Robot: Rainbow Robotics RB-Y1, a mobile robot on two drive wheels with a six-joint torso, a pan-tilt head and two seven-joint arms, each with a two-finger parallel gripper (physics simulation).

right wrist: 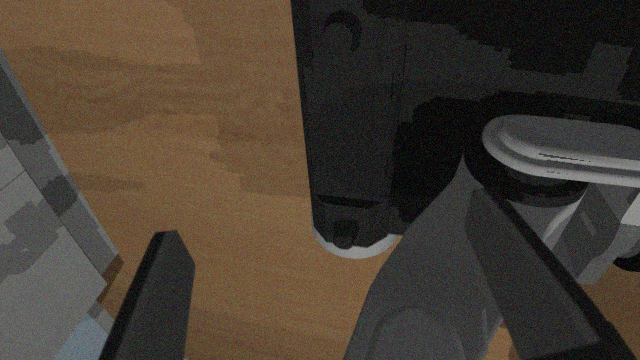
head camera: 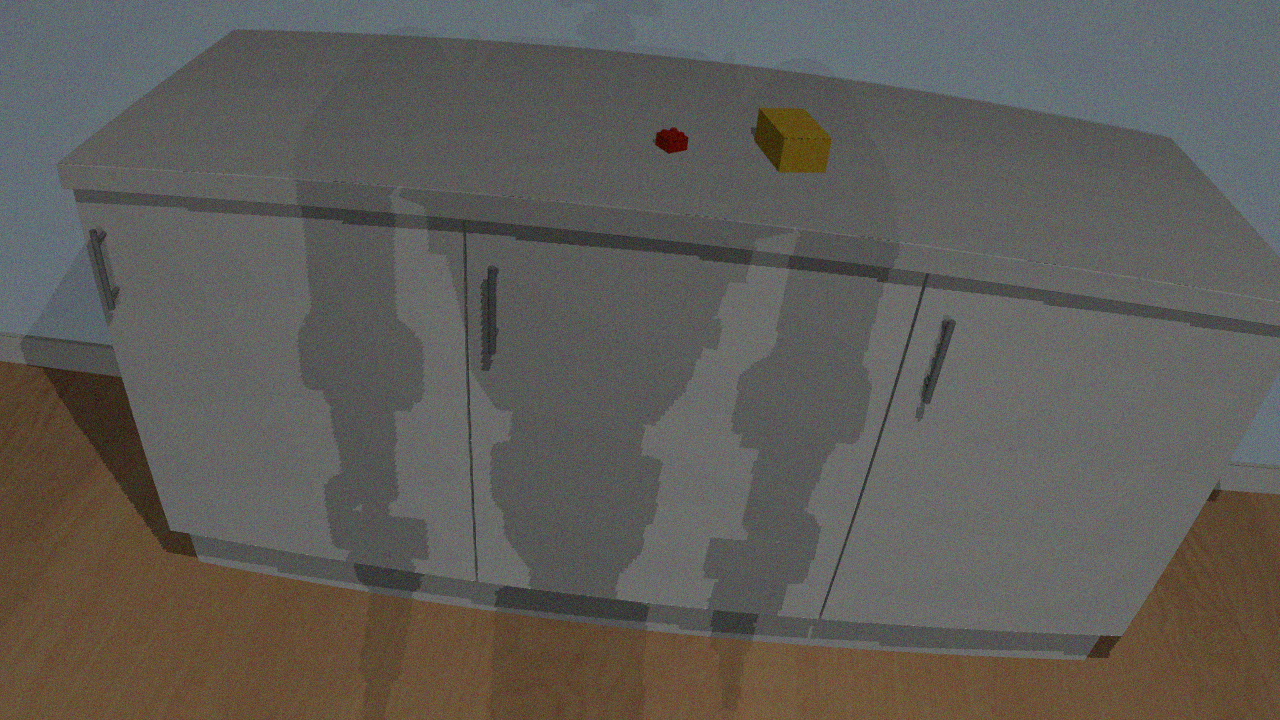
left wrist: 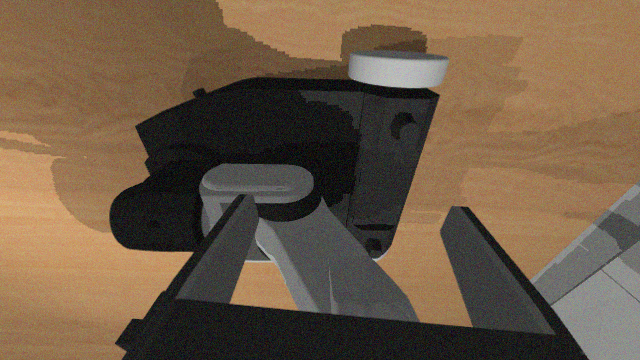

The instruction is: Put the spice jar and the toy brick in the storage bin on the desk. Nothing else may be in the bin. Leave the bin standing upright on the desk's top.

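A small red toy brick with studs on top lies on the top of a long pale cabinet in the head view, a little right of the middle. The spice jar, the storage bin and a separate desk do not show in the views. My left gripper is open and empty, low beside my base, with floor and my own body behind its fingers. My right gripper is open and empty, also beside my base. Neither gripper shows in the head view; both are away from the brick.
A yellow block stands on the cabinet top, right of the brick. The cabinet front has three doors with bar handles. A blue wall is behind it. Parts of the cabinet also show in the left wrist view and right wrist view.
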